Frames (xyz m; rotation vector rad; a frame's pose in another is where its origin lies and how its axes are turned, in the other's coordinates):
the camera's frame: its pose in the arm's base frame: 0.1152 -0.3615 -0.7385 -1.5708 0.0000 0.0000
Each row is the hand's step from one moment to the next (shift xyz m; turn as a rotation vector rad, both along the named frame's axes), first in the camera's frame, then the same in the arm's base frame.
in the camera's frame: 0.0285 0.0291 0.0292 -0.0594 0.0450 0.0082
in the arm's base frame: 0.0285 0.0292 -0.0291 -0.0594 0.0082 -0.0450
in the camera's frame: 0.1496 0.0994 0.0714 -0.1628 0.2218 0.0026
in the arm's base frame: 0.1496 0.0714 -0.0994 -0.1628 0.0026 -0.2218
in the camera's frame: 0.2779 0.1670 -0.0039 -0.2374 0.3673 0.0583
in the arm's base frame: 0.2779 -0.0039 -0.1670 -0.2374 0.0583 -0.3673
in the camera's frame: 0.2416 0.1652 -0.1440 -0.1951 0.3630 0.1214
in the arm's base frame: 0.2416 -0.1440 -0.1652 -0.1951 0.1214 -0.3630
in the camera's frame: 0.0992 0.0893 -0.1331 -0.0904 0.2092 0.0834
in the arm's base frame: 0.0992 -0.1331 -0.0893 -0.0904 0.0834 -0.2092
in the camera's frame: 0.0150 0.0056 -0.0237 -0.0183 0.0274 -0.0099
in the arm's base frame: 0.0150 -0.0237 -0.0056 -0.0183 -0.0099 -0.0274
